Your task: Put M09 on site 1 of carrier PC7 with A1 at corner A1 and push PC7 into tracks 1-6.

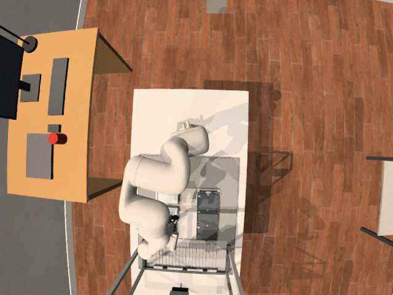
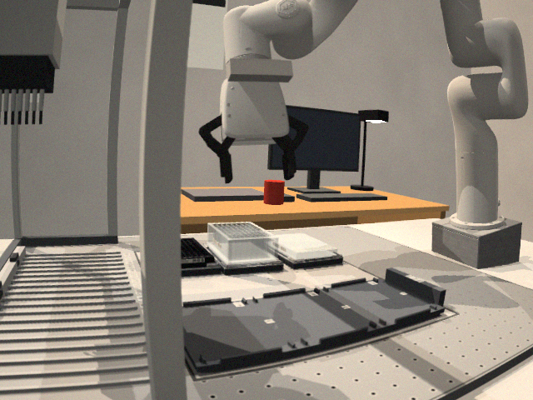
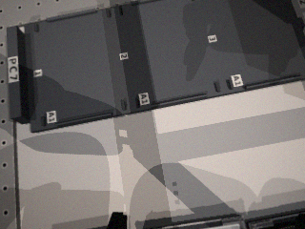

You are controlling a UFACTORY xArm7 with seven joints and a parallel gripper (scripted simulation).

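Now: the clear deep-well block M09 12 cm below my hand, 7 cm to the right of it and 1 cm behind it. From my hand the other things lie so: nest S2 (15 cm below, 7 cm to the right, 1 cm behind); then dark plate carrier PC7 (18 cm to the left, 14 cm below, 4 cm ahead); then black plate (13 cm below, 10 cm to the right, 9 cm ahead).
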